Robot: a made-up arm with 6 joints. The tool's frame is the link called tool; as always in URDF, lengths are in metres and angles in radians. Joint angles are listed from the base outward. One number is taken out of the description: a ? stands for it. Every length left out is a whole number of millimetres.
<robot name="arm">
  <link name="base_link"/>
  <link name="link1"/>
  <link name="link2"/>
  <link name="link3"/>
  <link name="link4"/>
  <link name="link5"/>
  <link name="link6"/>
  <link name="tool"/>
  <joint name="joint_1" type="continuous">
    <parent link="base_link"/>
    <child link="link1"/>
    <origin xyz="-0.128 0.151 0.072" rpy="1.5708 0 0"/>
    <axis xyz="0 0 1"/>
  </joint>
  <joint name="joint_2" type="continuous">
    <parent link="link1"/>
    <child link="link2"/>
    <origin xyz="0.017 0.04 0" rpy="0.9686 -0.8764 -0.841"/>
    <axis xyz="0 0 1"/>
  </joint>
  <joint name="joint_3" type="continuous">
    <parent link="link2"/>
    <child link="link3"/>
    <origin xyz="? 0.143 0" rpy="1.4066 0.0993 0.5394"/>
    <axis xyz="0 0 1"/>
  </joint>
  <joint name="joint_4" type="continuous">
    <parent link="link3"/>
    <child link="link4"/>
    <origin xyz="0.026 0.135 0" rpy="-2.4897 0.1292 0.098"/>
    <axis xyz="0 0 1"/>
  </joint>
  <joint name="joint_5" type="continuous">
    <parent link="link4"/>
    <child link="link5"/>
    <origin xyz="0.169 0.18 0" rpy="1.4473 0.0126 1.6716"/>
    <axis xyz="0 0 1"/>
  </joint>
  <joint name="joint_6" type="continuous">
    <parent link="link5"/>
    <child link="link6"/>
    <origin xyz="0.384 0.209 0" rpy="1.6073 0.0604 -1.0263"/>
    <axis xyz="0 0 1"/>
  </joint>
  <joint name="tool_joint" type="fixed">
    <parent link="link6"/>
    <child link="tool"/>
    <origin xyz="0.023 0.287 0" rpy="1.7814 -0.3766 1.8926"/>
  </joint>
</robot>
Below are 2 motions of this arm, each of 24 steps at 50 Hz.
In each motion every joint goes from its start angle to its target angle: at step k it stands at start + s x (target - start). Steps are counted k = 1, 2, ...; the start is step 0. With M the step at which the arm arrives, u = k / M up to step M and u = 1 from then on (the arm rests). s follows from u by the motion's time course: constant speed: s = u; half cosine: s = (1 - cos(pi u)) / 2; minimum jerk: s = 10 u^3 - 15 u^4 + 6 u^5.
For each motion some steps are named. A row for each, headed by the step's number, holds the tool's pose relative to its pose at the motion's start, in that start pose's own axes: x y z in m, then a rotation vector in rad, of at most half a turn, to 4 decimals.
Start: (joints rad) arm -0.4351 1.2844 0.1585 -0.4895 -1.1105 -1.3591
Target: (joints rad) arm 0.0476 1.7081 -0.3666 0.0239 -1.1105 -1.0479
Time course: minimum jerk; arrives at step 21
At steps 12, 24:
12: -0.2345 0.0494 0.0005 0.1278 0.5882 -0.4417
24: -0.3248 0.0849 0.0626 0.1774 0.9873 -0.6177

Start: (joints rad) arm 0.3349 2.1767 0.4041 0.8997 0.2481 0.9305
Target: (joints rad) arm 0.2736 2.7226 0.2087 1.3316 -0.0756 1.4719
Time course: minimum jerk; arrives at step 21
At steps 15, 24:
15: -0.3863 -0.0520 -0.5425 0.7262 -0.1209 -0.4538
24: -0.4254 -0.0090 -0.6464 0.8702 -0.1447 -0.5081

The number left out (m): -0.139
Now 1 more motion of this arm.
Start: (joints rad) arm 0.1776 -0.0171 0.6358 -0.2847 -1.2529 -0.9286
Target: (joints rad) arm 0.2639 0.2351 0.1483 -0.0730 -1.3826 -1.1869
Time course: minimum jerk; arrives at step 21
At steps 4, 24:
4: -0.0195 -0.0008 0.0041 -0.0079 -0.0017 -0.0296
24: -0.3305 0.0929 0.0854 -0.1550 0.0972 -0.5291

